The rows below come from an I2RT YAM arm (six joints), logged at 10 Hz.
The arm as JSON. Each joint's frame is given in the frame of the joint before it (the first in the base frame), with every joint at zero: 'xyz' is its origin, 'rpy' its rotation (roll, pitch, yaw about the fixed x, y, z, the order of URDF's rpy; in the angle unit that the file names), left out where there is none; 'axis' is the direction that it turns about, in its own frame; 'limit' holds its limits. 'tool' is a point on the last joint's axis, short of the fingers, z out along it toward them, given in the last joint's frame.
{
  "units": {
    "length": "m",
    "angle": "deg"
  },
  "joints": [
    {
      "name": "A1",
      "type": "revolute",
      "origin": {
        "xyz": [
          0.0,
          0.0,
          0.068
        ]
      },
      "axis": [
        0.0,
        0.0,
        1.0
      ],
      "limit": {
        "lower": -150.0,
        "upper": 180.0
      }
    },
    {
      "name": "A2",
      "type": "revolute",
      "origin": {
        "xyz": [
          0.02,
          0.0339,
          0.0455
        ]
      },
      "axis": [
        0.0,
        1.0,
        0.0
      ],
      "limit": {
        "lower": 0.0,
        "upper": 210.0
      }
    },
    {
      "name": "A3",
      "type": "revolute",
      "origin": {
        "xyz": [
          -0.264,
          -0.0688,
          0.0
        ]
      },
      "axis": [
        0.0,
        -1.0,
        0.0
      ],
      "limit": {
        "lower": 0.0,
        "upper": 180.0
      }
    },
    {
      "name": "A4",
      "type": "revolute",
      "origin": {
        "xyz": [
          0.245,
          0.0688,
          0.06
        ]
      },
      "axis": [
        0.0,
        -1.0,
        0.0
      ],
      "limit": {
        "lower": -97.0,
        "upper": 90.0
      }
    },
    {
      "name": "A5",
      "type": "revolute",
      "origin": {
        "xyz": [
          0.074,
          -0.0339,
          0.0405
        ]
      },
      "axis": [
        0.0,
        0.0,
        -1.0
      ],
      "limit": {
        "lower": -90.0,
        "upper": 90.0
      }
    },
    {
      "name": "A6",
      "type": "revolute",
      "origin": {
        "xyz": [
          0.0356,
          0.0,
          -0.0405
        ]
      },
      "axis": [
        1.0,
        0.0,
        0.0
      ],
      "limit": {
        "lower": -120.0,
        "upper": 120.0
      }
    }
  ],
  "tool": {
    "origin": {
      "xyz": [
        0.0,
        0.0,
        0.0
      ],
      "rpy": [
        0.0,
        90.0,
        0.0
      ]
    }
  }
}
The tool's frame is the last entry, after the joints.
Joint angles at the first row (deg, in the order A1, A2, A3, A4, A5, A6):
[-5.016 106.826 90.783 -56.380 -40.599 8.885]
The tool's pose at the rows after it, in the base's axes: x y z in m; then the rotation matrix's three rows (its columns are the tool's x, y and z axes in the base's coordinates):
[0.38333 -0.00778 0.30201], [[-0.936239 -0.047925 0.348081], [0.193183 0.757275 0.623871], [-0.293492 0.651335 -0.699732]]
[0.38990 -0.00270 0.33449], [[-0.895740 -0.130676 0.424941], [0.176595 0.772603 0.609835], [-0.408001 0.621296 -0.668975]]
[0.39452 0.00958 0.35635], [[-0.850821 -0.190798 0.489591], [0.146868 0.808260 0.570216], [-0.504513 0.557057 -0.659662]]
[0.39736 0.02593 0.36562], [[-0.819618 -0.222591 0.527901], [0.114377 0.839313 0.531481], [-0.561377 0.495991 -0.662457]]
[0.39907 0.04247 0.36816], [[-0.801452 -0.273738 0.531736], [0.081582 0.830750 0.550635], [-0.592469 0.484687 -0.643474]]
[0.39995 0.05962 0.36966], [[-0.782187 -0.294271 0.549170], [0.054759 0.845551 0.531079], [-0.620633 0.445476 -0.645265]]
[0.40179 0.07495 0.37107], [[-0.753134 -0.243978 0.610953], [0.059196 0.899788 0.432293], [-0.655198 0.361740 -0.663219]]
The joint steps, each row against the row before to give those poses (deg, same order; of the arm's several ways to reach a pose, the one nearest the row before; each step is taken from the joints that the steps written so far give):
[0.394 -0.875 7.715 -3.191 0.066 -0.021]
[0.895 0.001 6.319 0.589 1.027 -0.067]
[2.099 -0.001 4.108 1.661 3.781 -0.109]
[2.689 0.001 1.597 1.814 4.284 0.044]
[2.381 0.021 0.041 2.143 0.262 -0.022]
[2.667 0.001 0.000 1.815 3.169 0.262]
[2.798 0.000 0.001 2.273 8.590 1.727]

